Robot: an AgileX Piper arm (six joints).
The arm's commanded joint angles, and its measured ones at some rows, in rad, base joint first. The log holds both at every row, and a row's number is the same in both.
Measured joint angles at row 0:
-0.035 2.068 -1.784 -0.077 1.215 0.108
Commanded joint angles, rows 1 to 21:
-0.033 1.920 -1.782 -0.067 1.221 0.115
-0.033 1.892 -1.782 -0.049 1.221 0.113
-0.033 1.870 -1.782 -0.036 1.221 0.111
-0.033 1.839 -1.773 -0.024 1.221 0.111
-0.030 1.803 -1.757 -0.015 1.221 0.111
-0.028 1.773 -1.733 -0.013 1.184 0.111
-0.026 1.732 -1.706 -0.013 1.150 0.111
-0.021 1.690 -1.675 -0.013 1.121 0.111
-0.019 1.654 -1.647 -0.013 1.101 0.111
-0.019 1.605 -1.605 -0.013 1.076 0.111
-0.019 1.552 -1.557 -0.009 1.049 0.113
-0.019 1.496 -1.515 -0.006 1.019 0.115
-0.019 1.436 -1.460 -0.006 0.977 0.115
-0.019 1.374 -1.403 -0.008 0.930 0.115
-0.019 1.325 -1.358 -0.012 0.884 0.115
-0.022 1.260 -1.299 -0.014 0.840 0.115
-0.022 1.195 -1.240 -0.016 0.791 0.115
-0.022 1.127 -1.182 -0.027 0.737 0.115
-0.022 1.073 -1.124 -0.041 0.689 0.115
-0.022 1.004 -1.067 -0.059 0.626 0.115
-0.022 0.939 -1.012 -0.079 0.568 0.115
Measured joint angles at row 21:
-0.021 1.162 -1.206 -0.020 0.779 0.112
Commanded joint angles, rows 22 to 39:
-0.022 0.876 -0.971 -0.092 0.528 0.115
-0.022 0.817 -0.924 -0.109 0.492 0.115
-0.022 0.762 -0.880 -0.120 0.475 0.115
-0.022 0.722 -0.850 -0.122 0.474 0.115
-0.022 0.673 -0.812 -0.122 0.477 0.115
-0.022 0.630 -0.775 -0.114 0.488 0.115
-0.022 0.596 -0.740 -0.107 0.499 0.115
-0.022 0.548 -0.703 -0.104 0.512 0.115
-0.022 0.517 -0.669 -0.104 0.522 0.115
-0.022 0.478 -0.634 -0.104 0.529 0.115
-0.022 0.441 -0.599 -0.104 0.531 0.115
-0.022 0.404 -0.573 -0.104 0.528 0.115
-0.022 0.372 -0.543 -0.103 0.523 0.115
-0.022 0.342 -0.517 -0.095 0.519 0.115
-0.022 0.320 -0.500 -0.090 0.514 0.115
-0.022 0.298 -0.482 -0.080 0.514 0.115
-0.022 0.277 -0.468 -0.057 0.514 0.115
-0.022 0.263 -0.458 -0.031 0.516 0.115
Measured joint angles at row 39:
-0.021 0.335 -0.509 -0.091 0.527 0.114
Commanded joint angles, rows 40 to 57:
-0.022 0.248 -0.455 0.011 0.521 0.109
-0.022 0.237 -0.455 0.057 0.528 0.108
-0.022 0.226 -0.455 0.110 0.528 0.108
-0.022 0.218 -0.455 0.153 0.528 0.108
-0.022 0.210 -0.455 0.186 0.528 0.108
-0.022 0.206 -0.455 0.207 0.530 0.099
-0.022 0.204 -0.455 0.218 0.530 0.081
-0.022 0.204 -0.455 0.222 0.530 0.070
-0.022 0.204 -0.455 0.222 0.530 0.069
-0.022 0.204 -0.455 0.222 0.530 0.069
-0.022 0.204 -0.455 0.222 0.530 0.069
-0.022 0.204 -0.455 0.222 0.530 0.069
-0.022 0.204 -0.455 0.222 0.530 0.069
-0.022 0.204 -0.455 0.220 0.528 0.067
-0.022 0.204 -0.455 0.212 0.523 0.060
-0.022 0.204 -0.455 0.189 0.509 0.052
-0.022 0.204 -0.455 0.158 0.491 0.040
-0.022 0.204 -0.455 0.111 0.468 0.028
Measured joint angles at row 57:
-0.021 0.212 -0.458 0.209 0.534 0.066
